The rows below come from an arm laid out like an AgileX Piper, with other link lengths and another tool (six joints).
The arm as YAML. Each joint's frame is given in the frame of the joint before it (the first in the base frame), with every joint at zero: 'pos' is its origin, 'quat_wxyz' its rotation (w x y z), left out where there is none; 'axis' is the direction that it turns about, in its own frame. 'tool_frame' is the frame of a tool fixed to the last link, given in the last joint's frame.
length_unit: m
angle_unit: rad
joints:
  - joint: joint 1
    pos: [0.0, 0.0, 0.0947]
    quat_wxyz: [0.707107, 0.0, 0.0, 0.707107]
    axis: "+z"
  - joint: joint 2
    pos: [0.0, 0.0, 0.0]
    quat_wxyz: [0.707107, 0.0, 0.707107, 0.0]
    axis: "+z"
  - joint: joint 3
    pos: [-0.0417, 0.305, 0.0]
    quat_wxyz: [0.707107, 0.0, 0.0, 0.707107]
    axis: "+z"
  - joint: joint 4
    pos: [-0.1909, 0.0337, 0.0]
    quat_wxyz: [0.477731, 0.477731, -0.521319, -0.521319]
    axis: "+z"
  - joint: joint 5
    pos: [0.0, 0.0, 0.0]
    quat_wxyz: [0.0, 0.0, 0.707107, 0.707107]
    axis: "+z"
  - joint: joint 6
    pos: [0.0, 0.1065, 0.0]
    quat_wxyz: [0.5, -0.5, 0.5, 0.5]
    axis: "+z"
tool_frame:
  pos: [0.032, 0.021, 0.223]
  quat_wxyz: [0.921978, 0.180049, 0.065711, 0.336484]
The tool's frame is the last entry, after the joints.
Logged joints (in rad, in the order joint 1, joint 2, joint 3, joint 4, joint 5, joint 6), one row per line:
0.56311, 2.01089, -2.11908, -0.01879, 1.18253, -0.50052
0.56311, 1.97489, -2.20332, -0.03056, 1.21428, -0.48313
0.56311, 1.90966, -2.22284, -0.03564, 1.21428, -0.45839
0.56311, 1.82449, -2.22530, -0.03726, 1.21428, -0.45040
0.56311, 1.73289, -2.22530, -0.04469, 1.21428, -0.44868
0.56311, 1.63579, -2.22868, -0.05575, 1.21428, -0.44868
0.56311, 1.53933, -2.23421, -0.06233, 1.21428, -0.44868
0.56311, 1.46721, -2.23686, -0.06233, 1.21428, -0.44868
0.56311, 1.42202, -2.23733, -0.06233, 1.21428, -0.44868
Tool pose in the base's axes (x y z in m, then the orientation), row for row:
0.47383, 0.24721, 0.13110, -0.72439, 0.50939, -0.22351, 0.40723
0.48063, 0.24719, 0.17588, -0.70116, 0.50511, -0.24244, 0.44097
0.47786, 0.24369, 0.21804, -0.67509, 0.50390, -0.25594, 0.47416
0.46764, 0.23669, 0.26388, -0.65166, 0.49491, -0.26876, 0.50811
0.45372, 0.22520, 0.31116, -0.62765, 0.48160, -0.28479, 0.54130
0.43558, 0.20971, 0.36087, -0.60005, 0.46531, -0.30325, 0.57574
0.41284, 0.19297, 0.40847, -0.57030, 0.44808, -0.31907, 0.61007
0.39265, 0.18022, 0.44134, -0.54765, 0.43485, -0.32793, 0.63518
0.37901, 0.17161, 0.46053, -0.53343, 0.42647, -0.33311, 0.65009
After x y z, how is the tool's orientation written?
As a quaternion, x y z w.
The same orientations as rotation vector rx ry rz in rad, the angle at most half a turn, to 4 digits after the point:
-1.8264, 1.2843, -0.5635
-1.7407, 1.2540, -0.6019
-1.6513, 1.2326, -0.6260
-1.5704, 1.1927, -0.6477
-1.4912, 1.1442, -0.6766
-1.4051, 1.0896, -0.7101
-1.3166, 1.0345, -0.7366
-1.2516, 0.9938, -0.7494
-1.2118, 0.9688, -0.7567

